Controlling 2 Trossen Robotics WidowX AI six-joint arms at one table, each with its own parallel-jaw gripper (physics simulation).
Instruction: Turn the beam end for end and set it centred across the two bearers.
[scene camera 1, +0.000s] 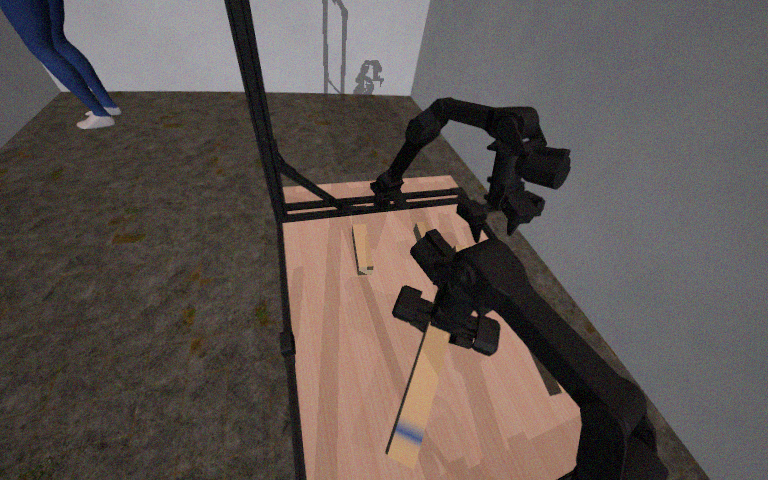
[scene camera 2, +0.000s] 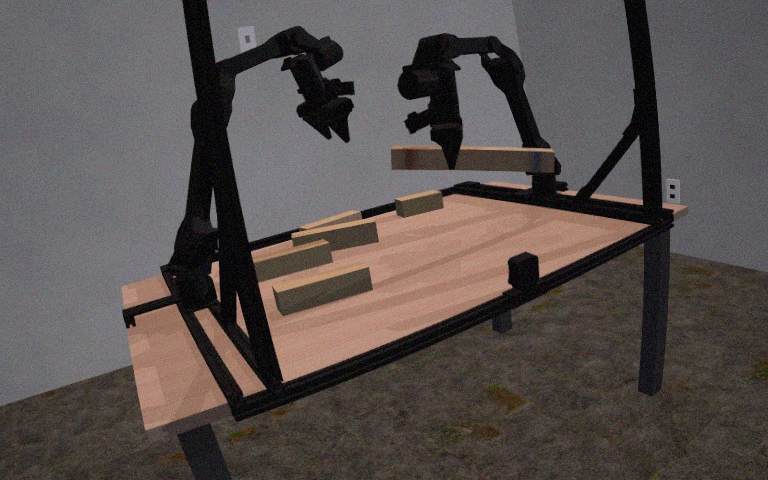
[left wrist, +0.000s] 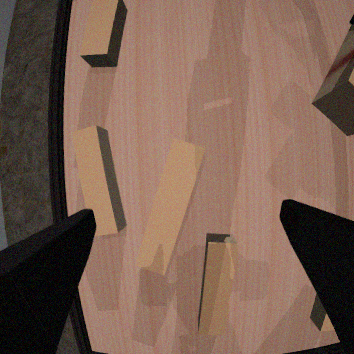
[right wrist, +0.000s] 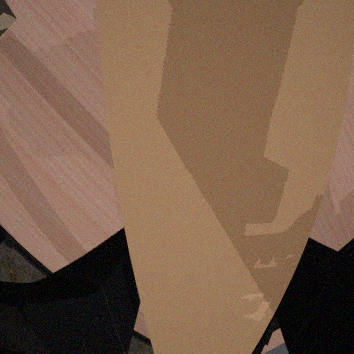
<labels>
my left gripper: open, holds nothing
my right gripper: holds a beam (scene camera 1: 404, 444)
</labels>
